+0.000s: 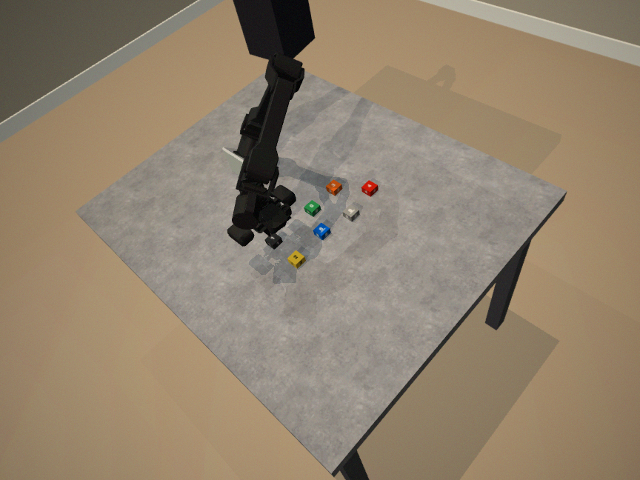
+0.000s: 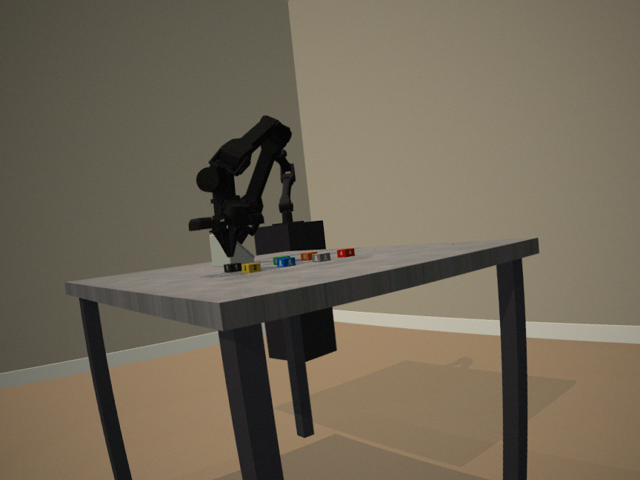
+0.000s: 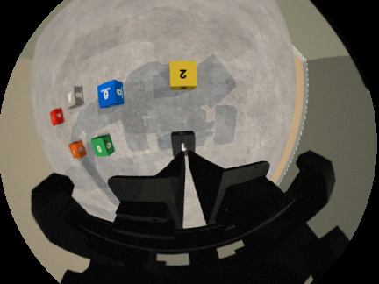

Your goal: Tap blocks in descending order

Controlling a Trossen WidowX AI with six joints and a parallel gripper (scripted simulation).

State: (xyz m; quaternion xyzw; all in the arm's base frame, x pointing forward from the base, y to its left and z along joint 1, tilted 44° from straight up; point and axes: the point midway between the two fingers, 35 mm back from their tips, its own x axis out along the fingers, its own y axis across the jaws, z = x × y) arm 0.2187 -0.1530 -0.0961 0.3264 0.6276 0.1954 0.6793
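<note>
Now: gripper tip 30 mm above the black block. From my gripper tip the other things lie so: yellow block 90 mm ahead, 20 mm to the right, 30 mm below; green block 30 mm ahead, 140 mm to the left, 30 mm below; blue block 100 mm ahead, 90 mm to the left, 30 mm below.
</note>
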